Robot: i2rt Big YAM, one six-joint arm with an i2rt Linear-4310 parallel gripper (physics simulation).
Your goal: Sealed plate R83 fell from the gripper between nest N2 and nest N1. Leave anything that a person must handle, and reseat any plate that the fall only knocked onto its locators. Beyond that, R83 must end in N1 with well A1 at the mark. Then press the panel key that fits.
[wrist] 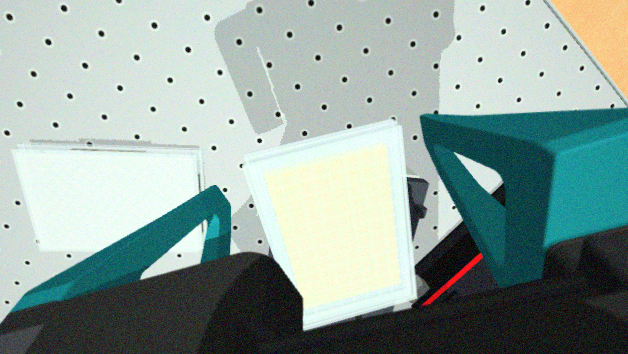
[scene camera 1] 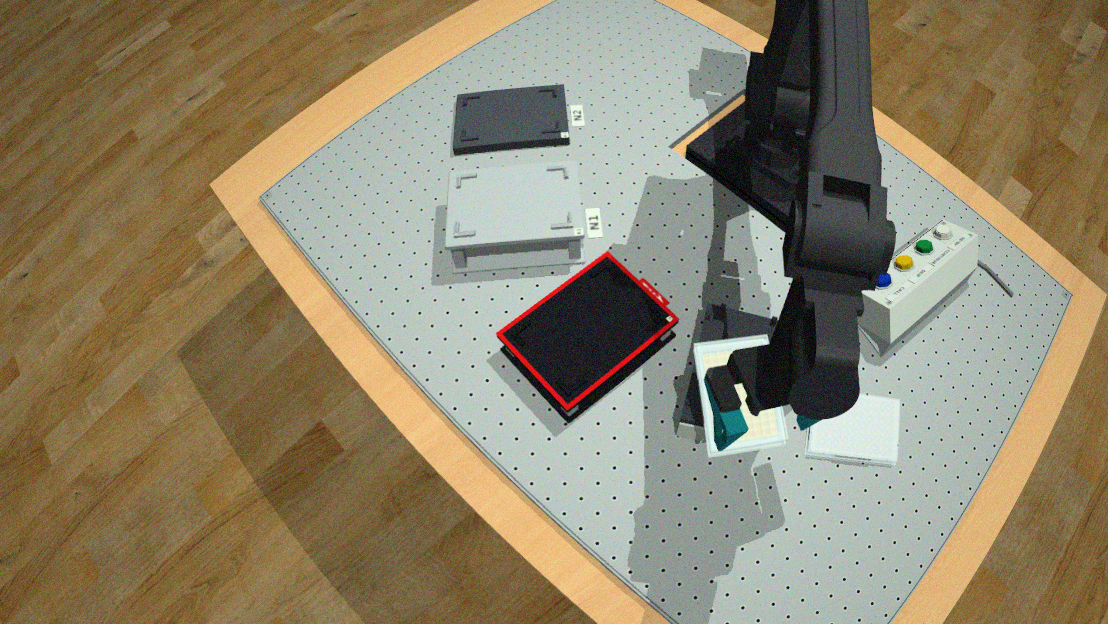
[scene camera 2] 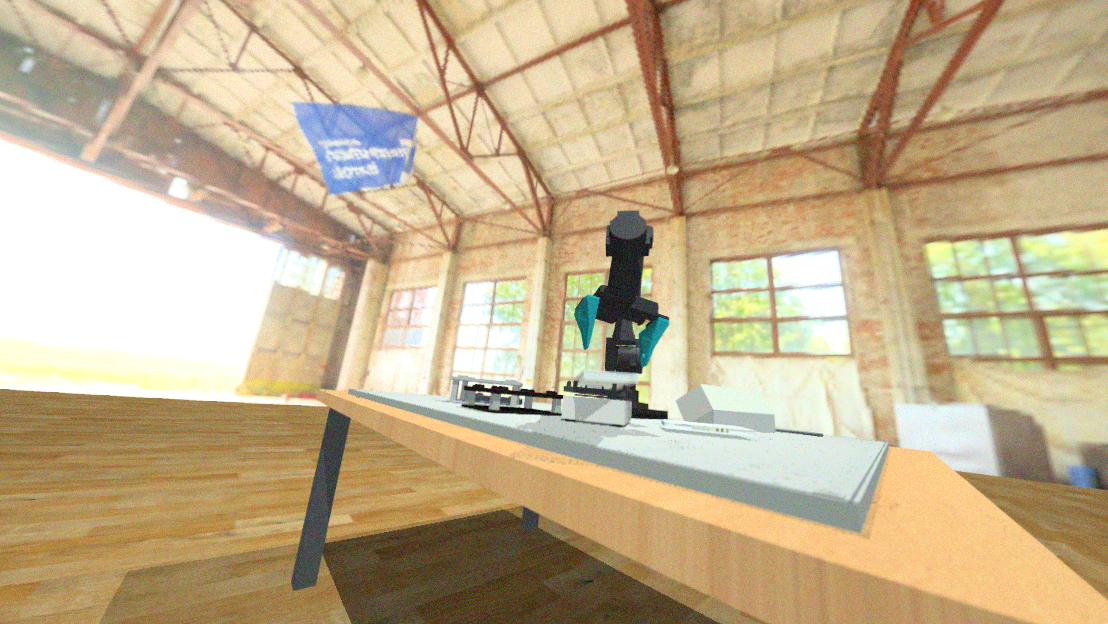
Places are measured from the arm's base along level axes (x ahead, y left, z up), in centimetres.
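Pixels of known places: gripper, between the fingertips: (wrist: 316,164) (scene camera 1: 760,435) (scene camera 2: 615,357); arm's base, origin of its link: (scene camera 1: 771,155).
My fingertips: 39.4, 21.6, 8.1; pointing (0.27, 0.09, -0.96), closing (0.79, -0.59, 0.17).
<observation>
Ahead of a thing's pixels: the offset from my fingertips to its middle, as dx, dy, dz. "*": to the spot under its first point.
My gripper (scene camera 1: 763,432) (scene camera 2: 616,356) (wrist: 316,164) is open and empty, its teal fingers spread above a clear-rimmed plate with pale yellow wells @(-3.9, -4.8, -3.0) (scene camera 1: 763,422) (wrist: 340,225). This plate rests over a dark support @(* +0.9, -8.3, -4.8) (wrist: 419,192), mostly hidden beneath it. A white, clear-edged plate @(-12.4, +9.0, -9.6) (scene camera 1: 872,430) (wrist: 110,195) lies beside it, partly behind the arm. No R83 or A1 marking is legible on either. Light grey nest N1 @(-7.4, -40.7, -7.0) (scene camera 1: 511,205) and dark nest N2 @(-21.3, -55.3, -9.2) (scene camera 1: 511,120) stand at the upper left, both bare. The key panel @(-35.0, +6.3, -6.1) (scene camera 1: 922,290) (scene camera 2: 721,406) has blue, yellow, green and white keys.
A dark nest with a red border @(-0.9, -23.3, -8.0) (scene camera 1: 589,333) stands between N1 and the yellow-welled plate; part of its red edge shows in the wrist view. The arm's dark base (scene camera 1: 736,166) is at the back. A cable @(* -47.9, +18.0, -9.8) (scene camera 1: 996,279) lies beside the panel. Wooden edging surrounds the perforated board.
</observation>
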